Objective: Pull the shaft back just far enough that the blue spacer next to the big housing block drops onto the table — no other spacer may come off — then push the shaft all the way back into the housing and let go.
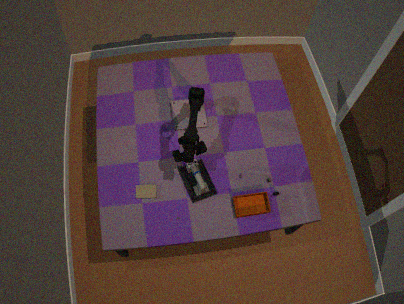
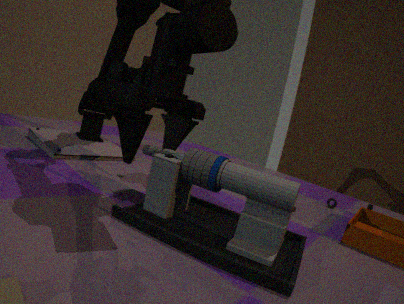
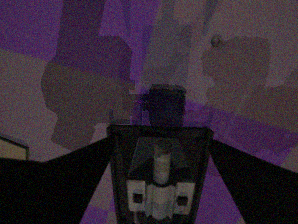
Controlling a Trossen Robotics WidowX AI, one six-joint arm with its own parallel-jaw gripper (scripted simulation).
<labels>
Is my gripper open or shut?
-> Open.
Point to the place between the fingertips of my gripper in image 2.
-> At 147,161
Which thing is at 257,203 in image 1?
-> An orange tray.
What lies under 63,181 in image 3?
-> My gripper.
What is my gripper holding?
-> Nothing.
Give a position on a housing block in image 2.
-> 255,245
</labels>
